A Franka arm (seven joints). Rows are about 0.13 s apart.
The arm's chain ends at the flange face. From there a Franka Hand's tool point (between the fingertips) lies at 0.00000 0.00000 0.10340 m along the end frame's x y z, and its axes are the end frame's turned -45 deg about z.
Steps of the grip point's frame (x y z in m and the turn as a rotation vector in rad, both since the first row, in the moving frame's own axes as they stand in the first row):
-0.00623 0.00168 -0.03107 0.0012 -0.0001 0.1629
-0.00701 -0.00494 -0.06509 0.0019 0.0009 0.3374
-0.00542 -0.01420 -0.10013 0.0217 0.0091 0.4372
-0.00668 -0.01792 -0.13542 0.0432 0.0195 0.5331
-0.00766 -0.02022 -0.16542 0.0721 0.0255 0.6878
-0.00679 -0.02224 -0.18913 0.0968 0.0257 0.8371
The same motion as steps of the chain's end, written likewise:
-0.00313 0.00568 -0.03107 0.0008 -0.0009 0.1629
-0.00841 0.00168 -0.06509 0.0020 -0.0007 0.3374
-0.01347 -0.00383 -0.10010 0.0218 -0.0089 0.4372
-0.01694 -0.00313 -0.13531 0.0443 -0.0168 0.5331
-0.01893 -0.00118 -0.16513 0.0690 -0.0330 0.6878
-0.01946 -0.00094 -0.18864 0.0866 -0.0503 0.8371

